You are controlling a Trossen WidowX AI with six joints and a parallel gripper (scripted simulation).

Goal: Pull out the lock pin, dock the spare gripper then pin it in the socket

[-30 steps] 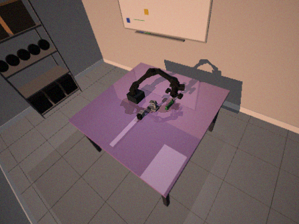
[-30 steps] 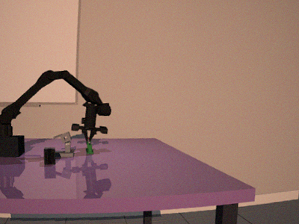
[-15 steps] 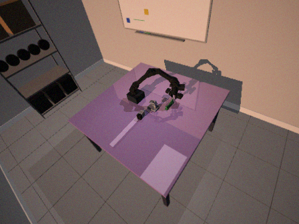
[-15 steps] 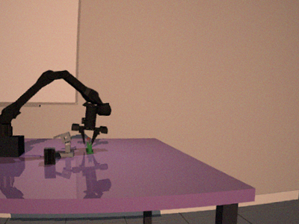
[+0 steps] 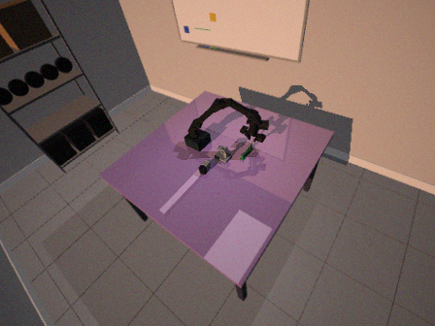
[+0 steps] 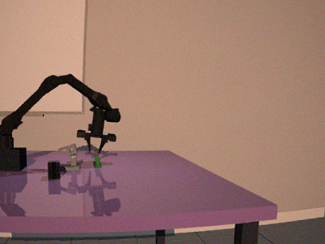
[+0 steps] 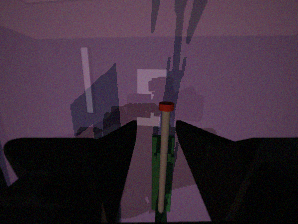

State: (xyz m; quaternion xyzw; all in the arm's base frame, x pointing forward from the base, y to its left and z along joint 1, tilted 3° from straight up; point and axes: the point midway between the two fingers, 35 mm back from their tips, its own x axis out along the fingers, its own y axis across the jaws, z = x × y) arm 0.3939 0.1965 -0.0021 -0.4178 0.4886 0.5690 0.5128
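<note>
Right now the green rest is 100 mm to the right of my gripper tip, 20 mm below it and 10 mm ahead of it. The rest, counted from my gripper tip: spare gripper (360 mm to the right, 170 mm behind, 10 mm below); then grey mount (210 mm to the right, 120 mm behind, 10 mm above).
</note>
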